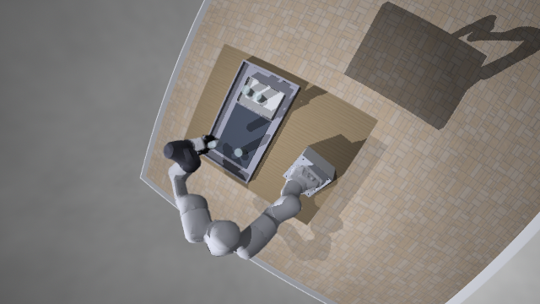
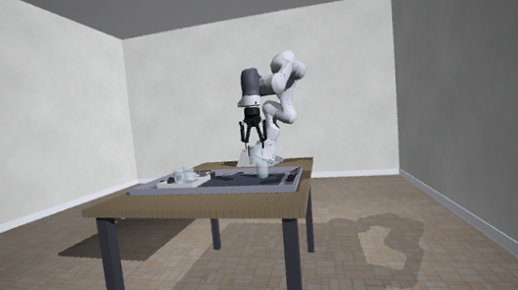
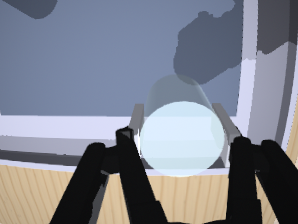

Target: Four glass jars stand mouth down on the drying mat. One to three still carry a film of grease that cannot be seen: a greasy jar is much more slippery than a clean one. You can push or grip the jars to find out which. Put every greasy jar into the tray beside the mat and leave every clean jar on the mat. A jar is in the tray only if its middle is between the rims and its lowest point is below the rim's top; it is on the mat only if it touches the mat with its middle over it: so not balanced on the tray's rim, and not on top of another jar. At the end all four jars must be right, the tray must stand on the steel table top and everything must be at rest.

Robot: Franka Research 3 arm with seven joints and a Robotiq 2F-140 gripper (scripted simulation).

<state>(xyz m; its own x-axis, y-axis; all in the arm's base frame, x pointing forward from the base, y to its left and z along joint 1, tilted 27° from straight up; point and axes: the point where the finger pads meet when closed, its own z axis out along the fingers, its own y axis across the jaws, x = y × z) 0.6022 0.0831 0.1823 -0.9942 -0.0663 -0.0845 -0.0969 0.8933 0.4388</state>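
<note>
The white tray is 43 cm to the right of my hand, 16 cm below it and 6 cm behind it. From my hand the other things lie so: dark drying mat 17 cm below, 11 cm to the right, 9 cm behind.
</note>
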